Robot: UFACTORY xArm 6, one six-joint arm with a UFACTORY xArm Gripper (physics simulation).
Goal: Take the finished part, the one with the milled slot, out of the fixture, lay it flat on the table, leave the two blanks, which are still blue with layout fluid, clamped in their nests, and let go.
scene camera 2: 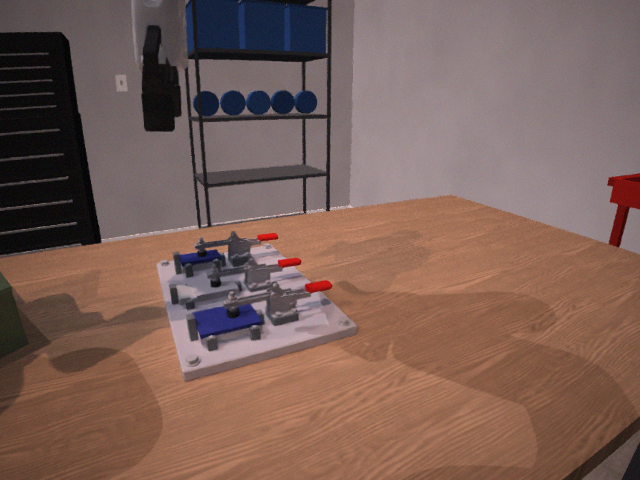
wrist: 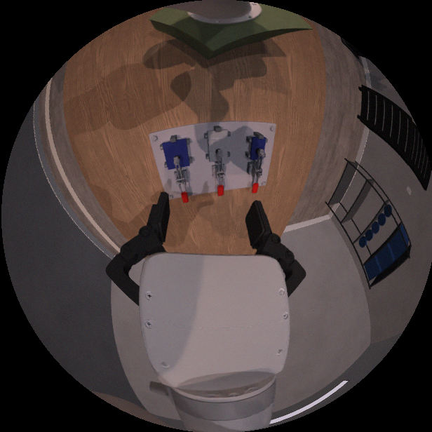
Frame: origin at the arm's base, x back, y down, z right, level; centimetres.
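Where they show: gripper, fingertip midpoint: (scene camera 2: 164,123).
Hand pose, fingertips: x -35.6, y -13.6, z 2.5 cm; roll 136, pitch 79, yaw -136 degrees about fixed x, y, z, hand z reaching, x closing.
After its pixels a point has its place.
The fixture plate (scene camera 2: 320,330) {x -52.1, y 13.2, z 11.9 cm} (wrist: 200,185) lies on the table and holds three nests in a row, each with a red-handled toggle clamp. The bare grey part (scene camera 2: 217,290) {x -40.5, y 11.6, z -1.6 cm} (wrist: 215,138) lies in the middle nest under its clamp; its slot is too small to make out. One blue blank (scene camera 2: 219,321) {x -39.4, y 11.1, z 8.3 cm} (wrist: 175,150) is clamped in the nest nearest scene camera 2, and the other blue blank (scene camera 2: 211,256) {x -41.1, y 10.6, z -13.4 cm} (wrist: 256,148) is clamped in the far nest. My gripper (scene camera 2: 159,129) {x -35.6, y -13.6, z 2.5 cm} (wrist: 210,205) is open and empty, high above the table, on the handle side of the plate in the wrist view.
A green block (scene camera 2: 10,315) {x -12.5, y 9.6, z 0.6 cm} (wrist: 215,40) stands on the table beyond the nest side of the plate. The red clamp handles (scene camera 2: 318,286) {x -53.7, y 9.2, z 7.0 cm} (wrist: 220,190) stick out from the clamps. A shelf rack (scene camera 2: 328,155) and a black cabinet (scene camera 2: 36,118) stand behind the table.
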